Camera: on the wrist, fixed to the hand. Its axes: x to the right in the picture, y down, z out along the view.
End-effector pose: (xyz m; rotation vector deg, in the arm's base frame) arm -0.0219 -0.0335 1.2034 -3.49 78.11 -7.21
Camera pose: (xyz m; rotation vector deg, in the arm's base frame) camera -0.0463 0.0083 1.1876 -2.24 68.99 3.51
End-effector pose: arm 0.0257 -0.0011 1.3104 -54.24 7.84 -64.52
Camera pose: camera 0.0425 -0.0174 1.2651 -62.01 6.88 -51.97
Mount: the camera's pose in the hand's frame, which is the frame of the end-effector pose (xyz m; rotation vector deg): 0.0052 0.0420 -0.0284 -4.84 -9.41 8.56
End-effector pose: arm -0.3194 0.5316 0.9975 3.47 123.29 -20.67
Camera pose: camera -0.3376 0.5792 0.9985 7.92 113.66 -10.40
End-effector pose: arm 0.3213 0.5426 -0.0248 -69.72 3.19 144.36
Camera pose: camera 0.3263 0.4994 -0.0514 -61.18 0.01 158.64
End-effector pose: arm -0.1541 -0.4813 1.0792 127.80 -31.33 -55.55
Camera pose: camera -0.1342 -0.5032 1.1207 115.51 -41.34 -62.04
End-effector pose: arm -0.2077 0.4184 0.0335 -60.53 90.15 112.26
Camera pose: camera -0.2326 0.3790 0.0542 -46.16 87.71 124.25
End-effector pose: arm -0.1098 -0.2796 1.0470 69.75 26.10 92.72
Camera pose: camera -0.1550 -0.2850 1.0699 76.40 11.15 93.36
